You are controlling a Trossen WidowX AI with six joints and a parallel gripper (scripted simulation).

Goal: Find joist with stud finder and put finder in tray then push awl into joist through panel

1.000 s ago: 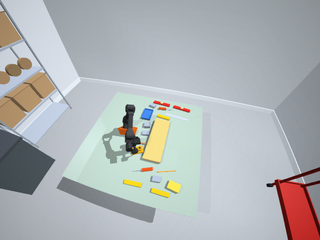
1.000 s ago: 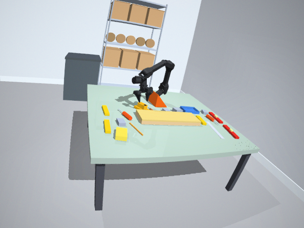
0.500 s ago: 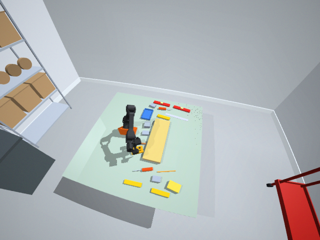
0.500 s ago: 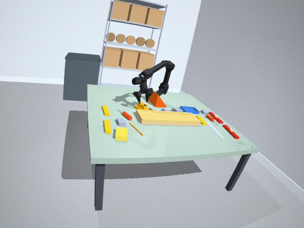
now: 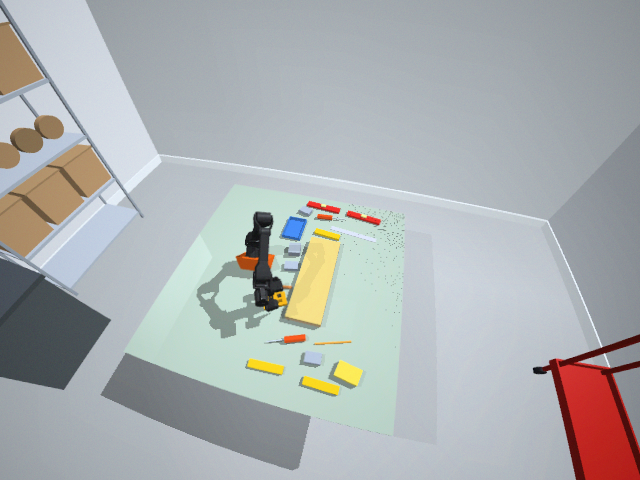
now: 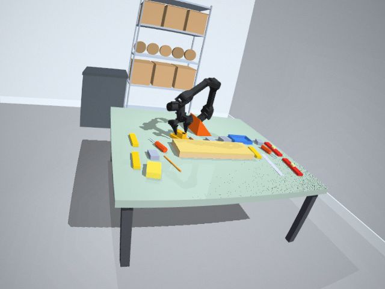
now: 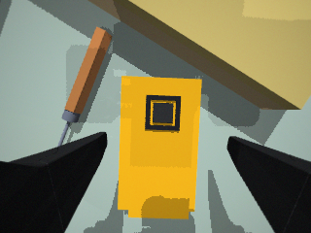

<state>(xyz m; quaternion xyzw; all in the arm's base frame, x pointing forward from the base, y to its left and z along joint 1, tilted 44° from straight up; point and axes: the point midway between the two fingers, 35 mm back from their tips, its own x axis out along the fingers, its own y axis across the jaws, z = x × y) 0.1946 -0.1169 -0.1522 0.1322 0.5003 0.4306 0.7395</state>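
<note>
The stud finder lies 10 mm to the left of my gripper tip. Also, from my gripper tip: orange-handled awl 90 mm to the left, 40 mm below, 20 mm behind; thin orange stick 330 mm ahead, 130 mm to the right, 40 mm below; square light 10 mm to the left, 10 mm ahead, 10 mm above.
</note>
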